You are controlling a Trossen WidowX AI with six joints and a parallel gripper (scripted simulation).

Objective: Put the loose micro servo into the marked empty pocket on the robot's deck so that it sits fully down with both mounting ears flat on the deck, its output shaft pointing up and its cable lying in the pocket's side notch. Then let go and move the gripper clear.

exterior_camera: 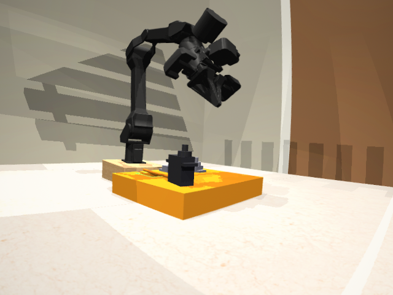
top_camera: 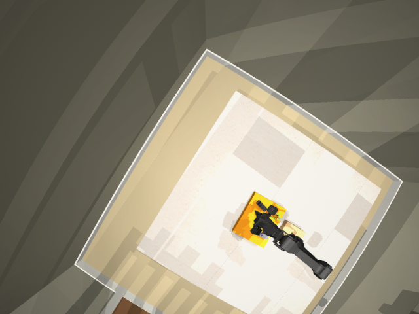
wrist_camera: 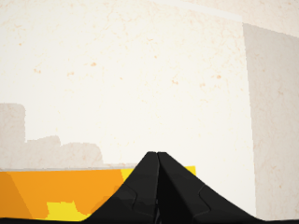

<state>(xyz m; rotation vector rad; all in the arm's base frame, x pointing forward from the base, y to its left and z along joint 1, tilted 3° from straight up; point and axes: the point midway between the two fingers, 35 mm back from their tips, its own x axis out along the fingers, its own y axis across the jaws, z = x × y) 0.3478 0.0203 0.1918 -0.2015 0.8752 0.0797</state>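
The yellow-orange deck is 90 mm behind my gripper tip, 40 mm to the left of it and 180 mm below it.
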